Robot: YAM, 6 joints.
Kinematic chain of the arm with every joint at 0, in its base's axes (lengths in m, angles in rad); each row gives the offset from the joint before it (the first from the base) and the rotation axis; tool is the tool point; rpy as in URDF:
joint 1: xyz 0 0 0.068 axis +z
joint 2: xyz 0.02 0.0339 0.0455 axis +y
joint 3: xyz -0.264 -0.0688 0 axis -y
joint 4: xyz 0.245 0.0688 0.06 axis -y
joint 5: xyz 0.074 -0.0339 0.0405 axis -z
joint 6: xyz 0.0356 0 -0.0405 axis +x
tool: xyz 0 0 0 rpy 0 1.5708 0
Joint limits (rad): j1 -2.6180..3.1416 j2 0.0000..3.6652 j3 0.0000..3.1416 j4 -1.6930..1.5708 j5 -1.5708..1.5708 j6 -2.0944..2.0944
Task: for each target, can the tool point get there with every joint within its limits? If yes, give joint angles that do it. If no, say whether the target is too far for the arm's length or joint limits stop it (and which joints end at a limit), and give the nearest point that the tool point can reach.
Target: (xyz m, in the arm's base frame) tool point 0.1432 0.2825 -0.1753
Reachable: yes | joints 1.0957 3.0180 1.0215 1.2621 -0.0528 -0.9522
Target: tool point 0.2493 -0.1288 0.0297
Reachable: yes | joints -0.5972 2.1055 0.7498 -0.0603 -1.2437 -1.7706
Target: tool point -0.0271 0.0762 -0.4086
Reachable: no: joint limits stop it (at a limit: joint 2) | nearest point -0.0354 0.0996 -0.3509 | short by 0.063 m
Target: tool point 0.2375 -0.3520 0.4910
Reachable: yes | joints 2.2417 0.8010 2.8816 1.0229 -1.1724 1.6378
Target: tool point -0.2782 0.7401 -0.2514
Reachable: no: too far | nearest point -0.2061 0.5482 -0.1543 | short by 0.227 m
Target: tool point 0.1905 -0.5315 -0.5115
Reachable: no: too far | nearest point 0.1498 -0.4179 -0.3231 | short by 0.224 m
